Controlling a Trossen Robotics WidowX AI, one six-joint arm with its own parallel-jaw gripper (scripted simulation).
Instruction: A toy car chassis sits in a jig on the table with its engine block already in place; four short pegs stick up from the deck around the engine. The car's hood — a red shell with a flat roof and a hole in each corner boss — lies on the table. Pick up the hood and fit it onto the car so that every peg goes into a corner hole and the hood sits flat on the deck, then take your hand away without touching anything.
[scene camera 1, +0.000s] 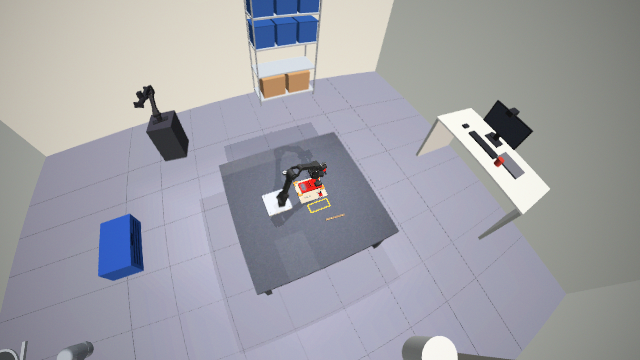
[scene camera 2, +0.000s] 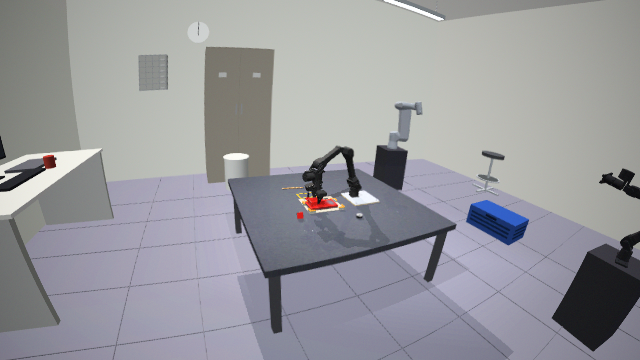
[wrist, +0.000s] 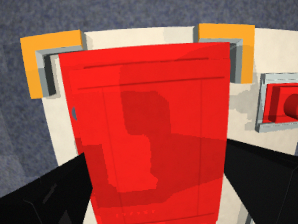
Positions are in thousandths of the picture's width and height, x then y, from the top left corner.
Scene:
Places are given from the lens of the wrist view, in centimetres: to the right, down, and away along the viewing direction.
gripper (wrist: 522, 676): 0, 2, 10
red hood (wrist: 518, 605): 0, 1, 8

